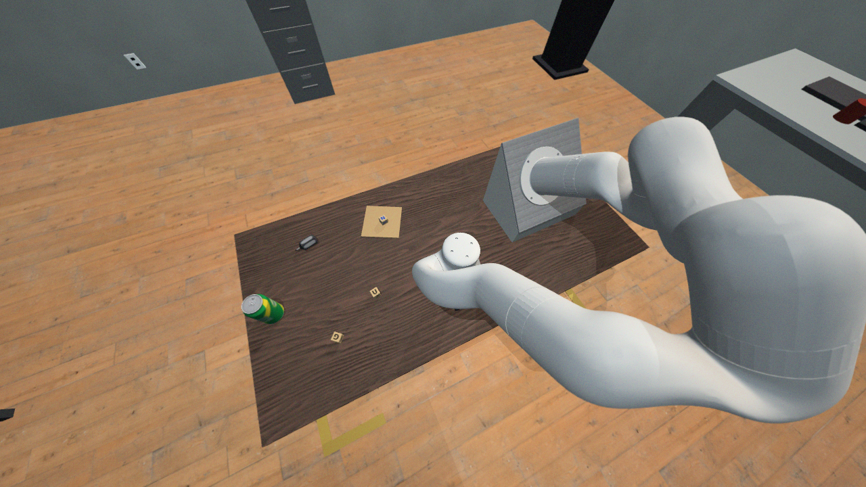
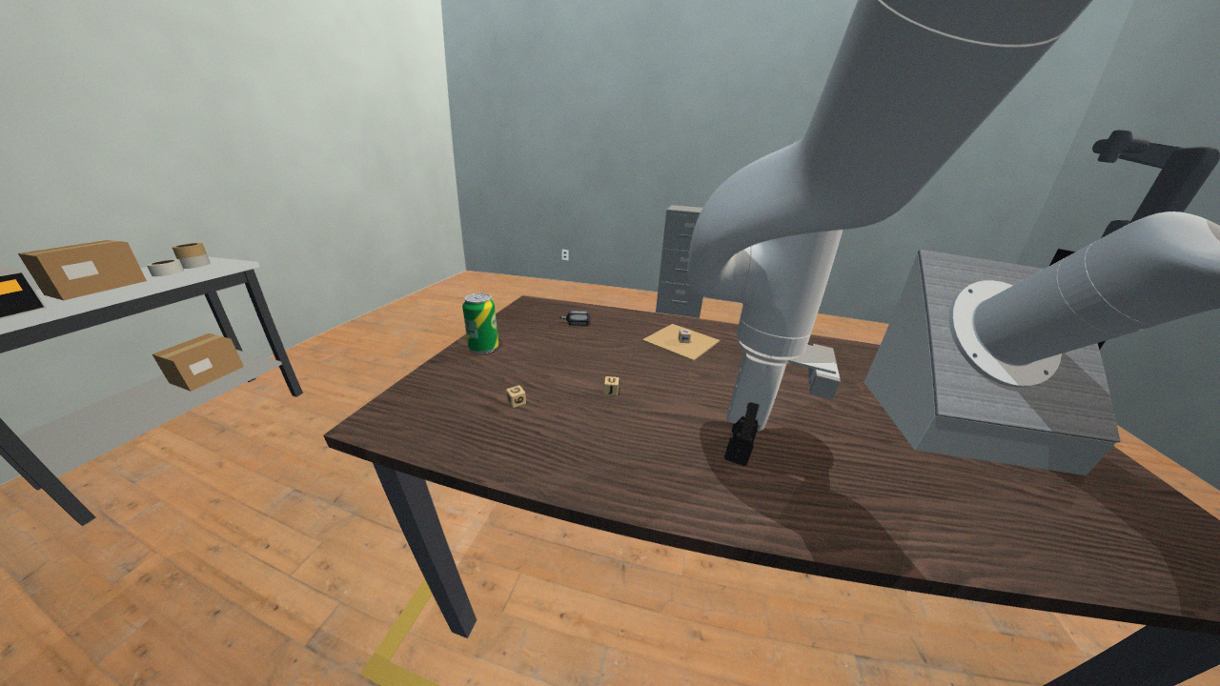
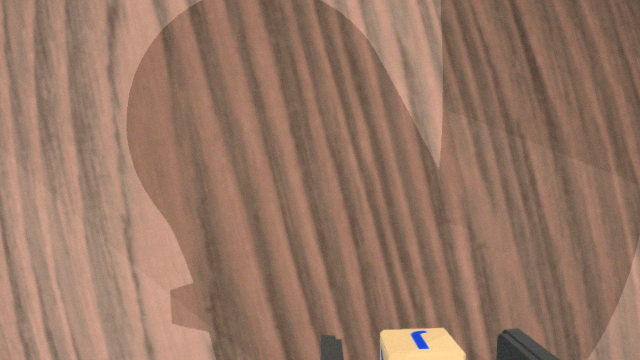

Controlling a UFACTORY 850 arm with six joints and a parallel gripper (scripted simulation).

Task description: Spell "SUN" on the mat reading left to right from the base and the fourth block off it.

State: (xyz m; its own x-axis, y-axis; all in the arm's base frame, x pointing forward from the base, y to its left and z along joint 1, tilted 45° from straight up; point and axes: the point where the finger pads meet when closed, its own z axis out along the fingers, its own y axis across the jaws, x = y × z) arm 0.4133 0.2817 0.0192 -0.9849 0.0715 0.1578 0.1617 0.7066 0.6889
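My gripper is now 20 mm above the s block. Round my hand: n block (350 mm to the right, 120 mm ahead, 10 mm below); g block (370 mm ahead, 20 mm below); u block (230 mm ahead, 90 mm to the right, 20 mm below).
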